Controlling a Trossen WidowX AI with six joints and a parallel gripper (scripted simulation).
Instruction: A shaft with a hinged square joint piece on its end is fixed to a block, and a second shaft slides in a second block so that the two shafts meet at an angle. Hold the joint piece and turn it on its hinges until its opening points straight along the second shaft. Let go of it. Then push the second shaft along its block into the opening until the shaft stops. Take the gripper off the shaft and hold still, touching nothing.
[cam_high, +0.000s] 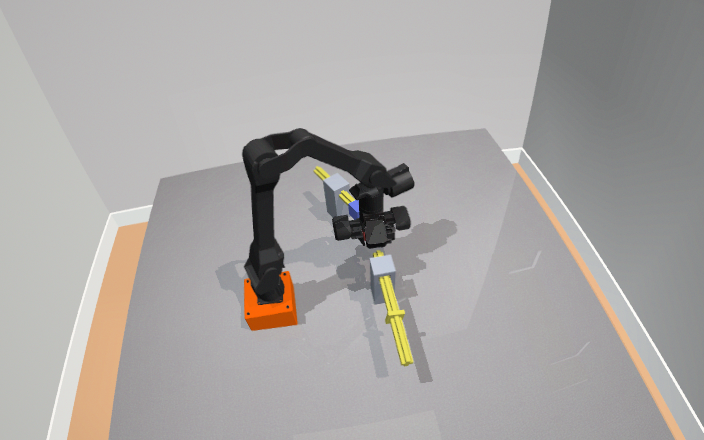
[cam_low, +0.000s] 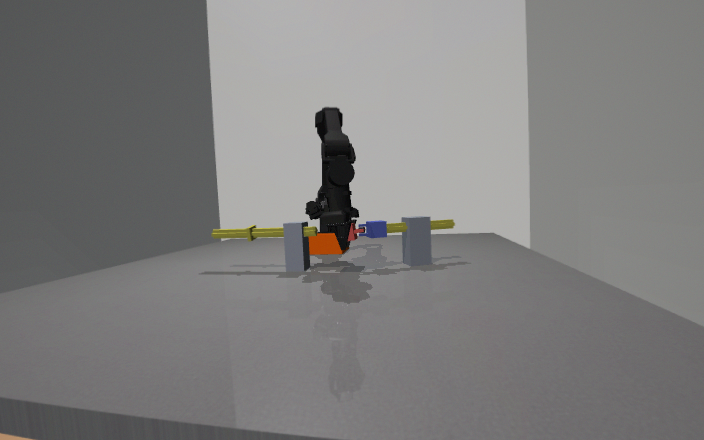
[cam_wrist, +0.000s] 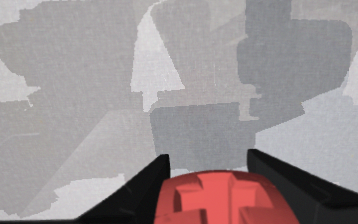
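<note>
The red square joint piece is 40 mm above my gripper tip and 10 mm to the left of it.
</note>
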